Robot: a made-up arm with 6 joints.
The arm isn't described. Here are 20 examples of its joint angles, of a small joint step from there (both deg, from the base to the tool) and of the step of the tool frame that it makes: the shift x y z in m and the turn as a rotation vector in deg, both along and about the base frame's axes.
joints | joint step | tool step
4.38 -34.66 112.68 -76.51 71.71 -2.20 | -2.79 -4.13 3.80 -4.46 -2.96 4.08 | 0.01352 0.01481 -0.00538 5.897 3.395 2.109
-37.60 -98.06 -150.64 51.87 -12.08 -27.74 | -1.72 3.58 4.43 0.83 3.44 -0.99 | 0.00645 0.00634 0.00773 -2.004 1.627 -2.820
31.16 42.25 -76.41 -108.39 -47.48 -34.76 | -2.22 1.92 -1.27 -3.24 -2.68 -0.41 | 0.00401 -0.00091 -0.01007 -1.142 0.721 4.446
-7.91 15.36 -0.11 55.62 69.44 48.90 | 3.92 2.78 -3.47 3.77 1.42 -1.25 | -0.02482 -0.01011 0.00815 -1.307 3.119 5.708
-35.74 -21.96 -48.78 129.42 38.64 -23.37 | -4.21 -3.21 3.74 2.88 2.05 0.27 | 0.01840 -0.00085 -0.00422 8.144 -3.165 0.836
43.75 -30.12 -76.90 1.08 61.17 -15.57 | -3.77 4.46 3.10 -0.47 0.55 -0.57 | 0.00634 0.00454 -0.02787 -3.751 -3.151 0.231
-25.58 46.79 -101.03 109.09 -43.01 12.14 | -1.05 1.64 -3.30 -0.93 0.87 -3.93 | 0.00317 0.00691 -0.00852 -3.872 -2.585 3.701
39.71 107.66 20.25 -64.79 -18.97 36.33 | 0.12 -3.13 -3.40 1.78 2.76 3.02 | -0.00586 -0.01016 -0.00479 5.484 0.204 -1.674
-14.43 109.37 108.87 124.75 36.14 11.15 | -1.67 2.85 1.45 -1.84 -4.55 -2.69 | 0.00240 0.00565 -0.00277 -1.313 -8.154 -0.252
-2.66 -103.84 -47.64 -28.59 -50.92 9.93 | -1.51 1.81 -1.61 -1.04 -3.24 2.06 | -0.00283 0.00587 -0.00411 1.478 -3.862 -1.397
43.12 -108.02 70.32 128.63 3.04 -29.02 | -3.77 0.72 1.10 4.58 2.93 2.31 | 0.00897 0.00747 -0.02451 -2.518 -5.624 -4.256
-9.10 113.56 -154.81 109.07 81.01 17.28 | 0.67 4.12 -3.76 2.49 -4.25 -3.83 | -0.00353 -0.00030 -0.01091 -6.588 -2.612 -4.576
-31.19 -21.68 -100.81 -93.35 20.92 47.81 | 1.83 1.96 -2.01 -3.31 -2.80 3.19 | -0.00765 -0.00744 -0.00178 -2.186 -1.805 2.958
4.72 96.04 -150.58 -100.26 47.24 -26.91 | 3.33 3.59 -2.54 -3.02 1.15 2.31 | -0.01267 -0.00838 0.01426 -0.906 5.203 1.031
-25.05 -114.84 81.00 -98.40 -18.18 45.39 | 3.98 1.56 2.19 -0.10 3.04 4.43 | -0.02466 -0.01039 0.00124 -6.545 10.190 2.172
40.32 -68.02 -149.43 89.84 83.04 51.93 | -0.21 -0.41 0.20 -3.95 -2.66 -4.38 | -0.01123 0.00499 -0.00573 3.084 2.756 -2.294
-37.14 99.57 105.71 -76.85 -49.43 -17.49 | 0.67 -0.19 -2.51 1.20 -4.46 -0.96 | 0.00917 0.00133 0.00638 -1.895 7.419 1.679
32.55 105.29 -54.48 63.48 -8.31 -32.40 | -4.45 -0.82 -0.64 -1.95 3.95 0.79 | 0.00617 0.00622 -0.02063 -1.300 -0.582 -2.290
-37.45 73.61 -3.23 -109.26 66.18 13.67 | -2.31 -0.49 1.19 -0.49 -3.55 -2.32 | 0.01297 0.00465 -0.00027 5.036 -0.370 -0.192
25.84 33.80 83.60 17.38 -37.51 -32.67 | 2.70 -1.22 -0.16 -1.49 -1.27 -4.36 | 0.00033 -0.00230 0.01466 -3.769 6.303 -2.497
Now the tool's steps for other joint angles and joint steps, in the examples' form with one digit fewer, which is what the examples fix.
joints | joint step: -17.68 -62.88 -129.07 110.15 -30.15 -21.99 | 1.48 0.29 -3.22 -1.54 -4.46 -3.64
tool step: -0.0031 0.0010 0.0046 0.69 1.77 -4.13
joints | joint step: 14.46 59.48 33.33 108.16 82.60 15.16 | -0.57 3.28 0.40 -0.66 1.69 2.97
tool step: -0.0025 0.0052 -0.0069 -3.64 2.50 -1.61
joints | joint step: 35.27 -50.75 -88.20 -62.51 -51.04 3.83 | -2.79 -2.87 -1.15 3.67 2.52 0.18
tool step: 0.0051 0.0059 -0.0109 3.84 0.98 -1.44
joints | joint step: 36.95 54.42 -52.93 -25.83 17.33 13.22 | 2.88 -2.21 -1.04 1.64 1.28 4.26
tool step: -0.0125 -0.0055 0.0203 0.41 -0.49 -3.87
